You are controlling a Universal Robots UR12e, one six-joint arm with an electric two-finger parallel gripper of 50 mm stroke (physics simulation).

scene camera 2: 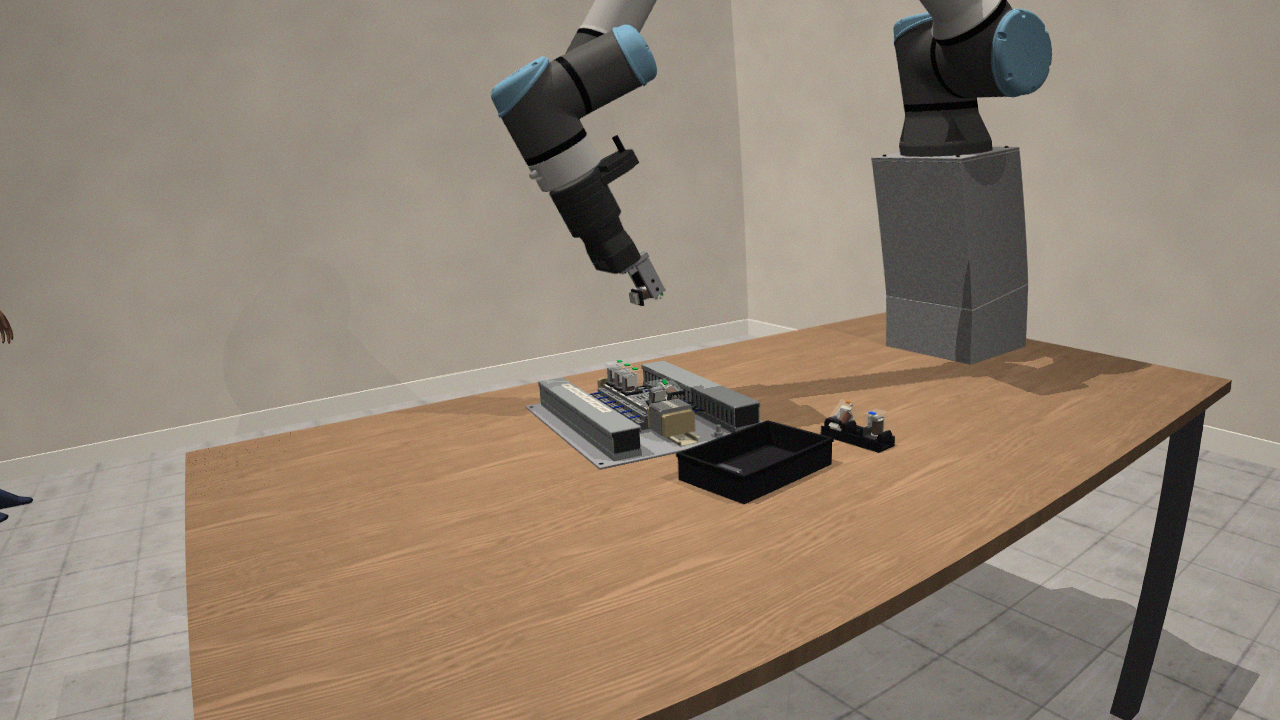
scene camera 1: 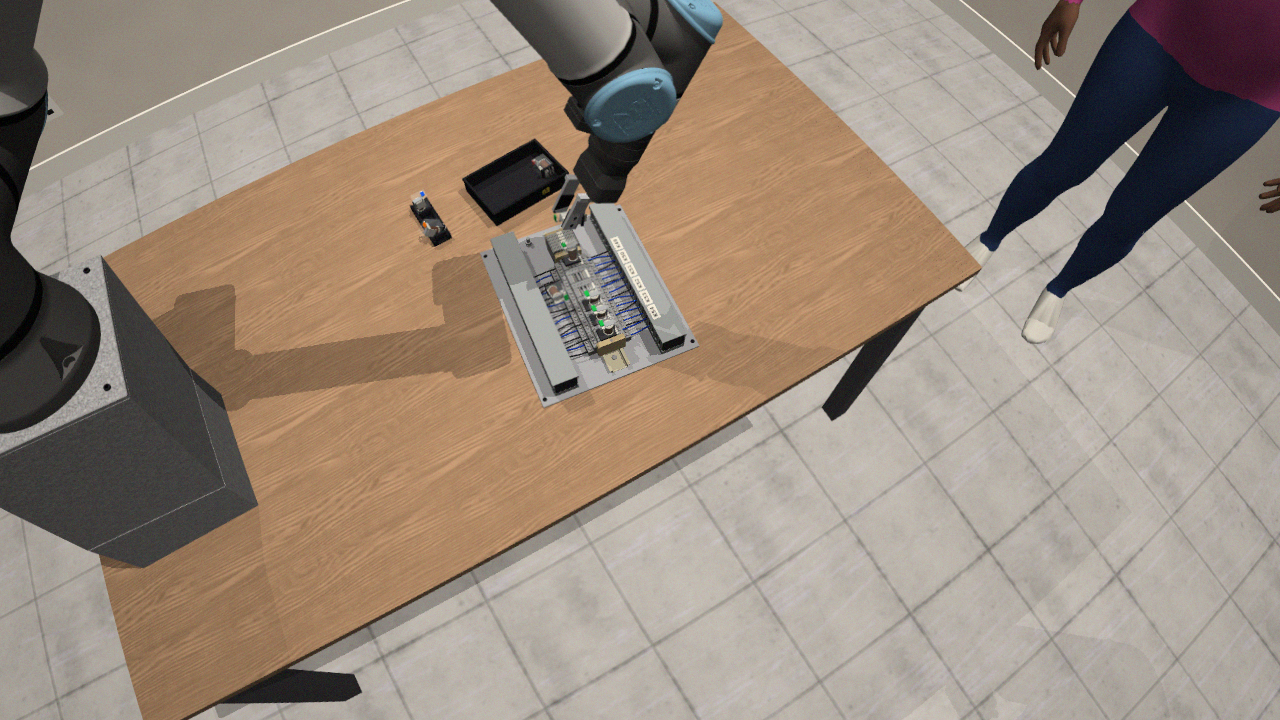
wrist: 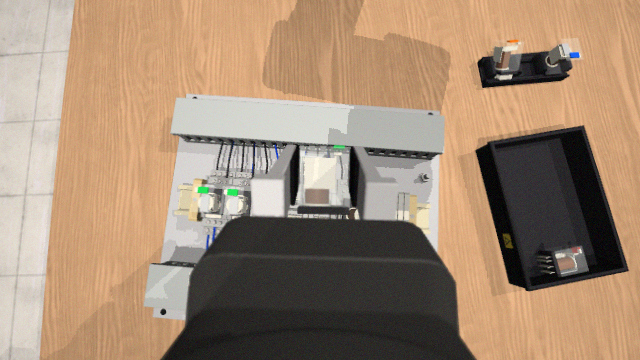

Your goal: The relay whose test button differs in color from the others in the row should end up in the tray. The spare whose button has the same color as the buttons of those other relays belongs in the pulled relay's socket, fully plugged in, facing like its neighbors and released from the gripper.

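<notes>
My gripper is tilted and shut on a clear relay with a green button, held high above the panel. Three green-button relays stand together in the row; another relay stands near the terminal blocks. A loose relay lies on its side between the row and a duct. A red-button relay lies in the black tray. The arm and held relay hide the sockets in the wrist view.
The black spare holder bears an orange-button relay and a blue-button relay. Grey ducts flank the row. A person's legs show beyond the table.
</notes>
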